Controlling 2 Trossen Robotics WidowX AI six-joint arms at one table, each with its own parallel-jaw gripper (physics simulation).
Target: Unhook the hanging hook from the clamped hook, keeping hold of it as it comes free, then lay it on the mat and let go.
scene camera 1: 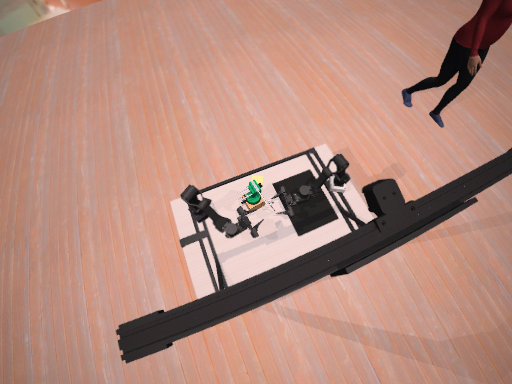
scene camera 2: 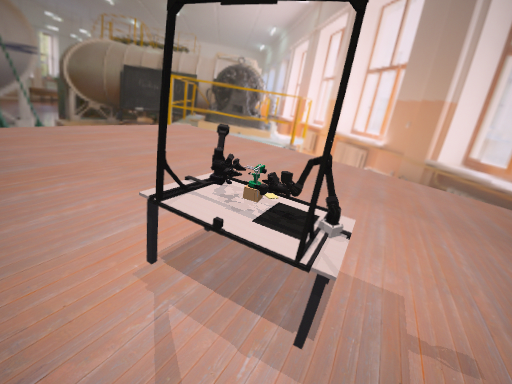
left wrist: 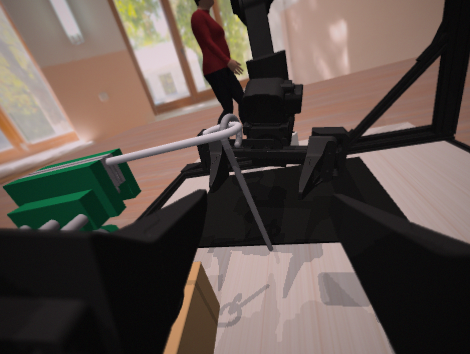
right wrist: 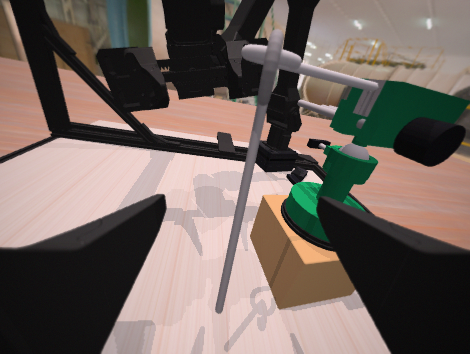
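Where they show: left gripper, between the fingertips: [scene camera 1: 260, 214] [scene camera 2: 244, 172] [left wrist: 267, 199] [right wrist: 203, 86]; right gripper, between the fingertips: [scene camera 1: 273, 206] [scene camera 2: 258, 183] [left wrist: 252, 193] [right wrist: 242, 202]; left arm's base, origin of its link: [scene camera 1: 199, 211] [scene camera 2: 218, 174] [right wrist: 275, 146]; right arm's base, origin of its link: [scene camera 1: 338, 182] [scene camera 2: 331, 222].
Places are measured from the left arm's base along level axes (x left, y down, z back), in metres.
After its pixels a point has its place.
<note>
The grey hanging hook [left wrist: 250, 196] @(y -0.105, x -0.305, z -0.337 m) [right wrist: 235, 235] @(y -0.074, x -0.308, z -0.349 m) hangs steeply, its upper end looped through the ring end of the clamped hook [left wrist: 165, 151] @(y -0.174, x -0.253, z -0.314 m) [right wrist: 340, 77] @(y -0.175, x -0.240, z -0.322 m). The clamped hook juts from a green vise [scene camera 1: 254, 190] @(y -0.177, x -0.188, z -0.311 m) [scene camera 2: 257, 175] [left wrist: 65, 185] @(y -0.170, x -0.177, z -0.311 m) [right wrist: 420, 117] @(y -0.162, x -0.177, z -0.351 m). My left gripper [left wrist: 267, 199] @(y -0.150, x -0.310, z -0.251 m) is open and empty; the hanging rod shows beyond and between its fingertips. My right gripper [left wrist: 252, 193] @(y -0.101, x -0.309, z -0.349 m) [right wrist: 242, 202] @(y -0.101, x -0.309, z -0.349 m) is open and empty, facing the hooks from the opposite side, with the rod between its fingers in its wrist view. The black mat [scene camera 1: 320, 220] @(y 0.055, x -0.544, z -0.556 m) [scene camera 2: 280, 220] @(y 0.055, x -0.439, z -0.532 m) [left wrist: 367, 190] @(y 0.055, x -0.538, z -0.511 m) lies beneath the right arm.
The vise stands on a wooden block [scene camera 1: 256, 205] @(y -0.022, x -0.217, z -0.296 m) [scene camera 2: 252, 193] @(y 0.007, x -0.222, z -0.315 m) [left wrist: 200, 310] @(y 0.002, x -0.222, z -0.316 m) [right wrist: 300, 280] @(y 0.003, x -0.223, z -0.360 m), close beside the hanging hook. A yellow piece [scene camera 1: 259, 179] @(y 0.050, x -0.062, z -0.453 m) [scene camera 2: 271, 196] @(y 0.049, x -0.080, z -0.438 m) lies behind the block. Black frame bars run along the table edges. A person in red [scene camera 1: 480, 35] [left wrist: 212, 45] stands beyond the table.
</note>
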